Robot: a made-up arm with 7 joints.
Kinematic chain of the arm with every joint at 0, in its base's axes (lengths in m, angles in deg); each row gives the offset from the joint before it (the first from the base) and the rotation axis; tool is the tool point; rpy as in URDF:
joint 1: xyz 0 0 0.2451 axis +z
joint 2: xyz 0 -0.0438 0.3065 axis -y
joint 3: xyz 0 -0.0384 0.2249 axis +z
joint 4: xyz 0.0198 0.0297 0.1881 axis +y
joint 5: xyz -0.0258 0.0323 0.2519 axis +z
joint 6: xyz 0 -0.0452 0.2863 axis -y
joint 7: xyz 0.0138 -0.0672 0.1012 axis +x
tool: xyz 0 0 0 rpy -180 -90 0
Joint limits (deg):
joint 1: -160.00..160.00
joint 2: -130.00..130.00
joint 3: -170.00..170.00
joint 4: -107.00..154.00
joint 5: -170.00..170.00
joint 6: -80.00..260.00
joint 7: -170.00..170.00
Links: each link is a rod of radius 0.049 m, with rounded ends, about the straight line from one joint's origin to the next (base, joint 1, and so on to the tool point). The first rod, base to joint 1, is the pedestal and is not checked.
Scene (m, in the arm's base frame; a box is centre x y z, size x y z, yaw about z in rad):
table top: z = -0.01
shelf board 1: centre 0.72 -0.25 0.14 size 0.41 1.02 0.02 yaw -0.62
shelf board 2: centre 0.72 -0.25 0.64 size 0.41 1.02 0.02 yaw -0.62
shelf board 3: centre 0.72 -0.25 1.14 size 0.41 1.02 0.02 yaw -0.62
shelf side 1: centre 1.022 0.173 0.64 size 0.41 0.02 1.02 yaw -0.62
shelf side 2: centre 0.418 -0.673 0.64 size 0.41 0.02 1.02 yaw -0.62
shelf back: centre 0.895 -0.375 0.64 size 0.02 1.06 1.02 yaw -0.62
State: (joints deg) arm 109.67 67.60 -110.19 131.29 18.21 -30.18 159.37
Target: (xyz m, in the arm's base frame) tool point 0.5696 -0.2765 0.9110
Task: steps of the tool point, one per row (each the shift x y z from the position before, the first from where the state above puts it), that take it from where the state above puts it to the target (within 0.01 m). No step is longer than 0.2 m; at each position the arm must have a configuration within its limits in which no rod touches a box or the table.
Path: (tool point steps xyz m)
1: 0.0954 0.0127 0.1142
2: 0.0535 0.0327 0.1484
3: 0.0006 0.0501 0.1656
4: 0.0311 -0.1618 0.0426
5: -0.0130 -0.1756 0.0380
6: -0.0632 -0.1762 0.0306

